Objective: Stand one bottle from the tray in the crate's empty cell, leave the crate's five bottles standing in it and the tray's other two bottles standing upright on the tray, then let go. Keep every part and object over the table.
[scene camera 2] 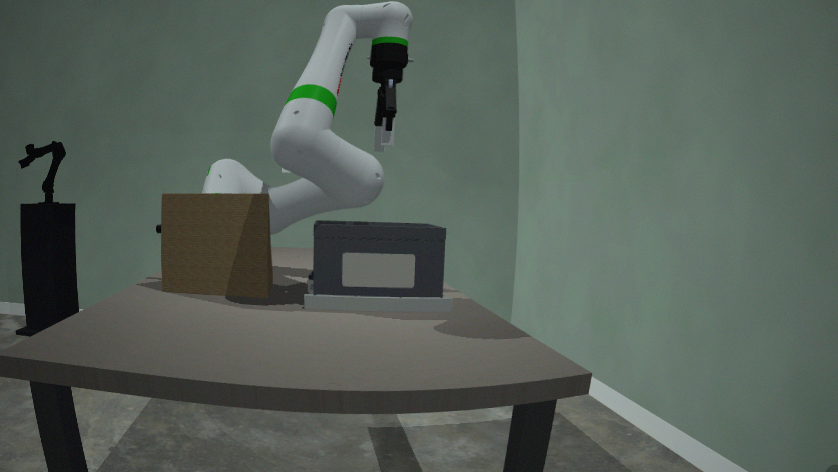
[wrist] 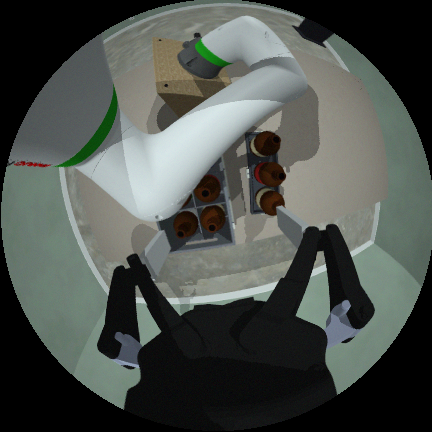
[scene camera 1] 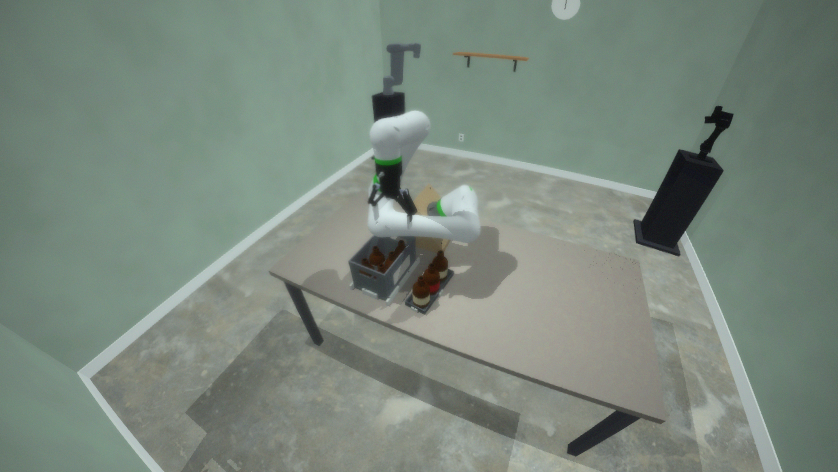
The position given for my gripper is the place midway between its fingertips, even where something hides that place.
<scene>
I see my gripper (scene camera 2: 382, 148) and a pale rail (scene camera 2: 322, 302).
My gripper is seen too in the wrist view (wrist: 220, 228) and in scene camera 1 (scene camera 1: 393, 223).
</scene>
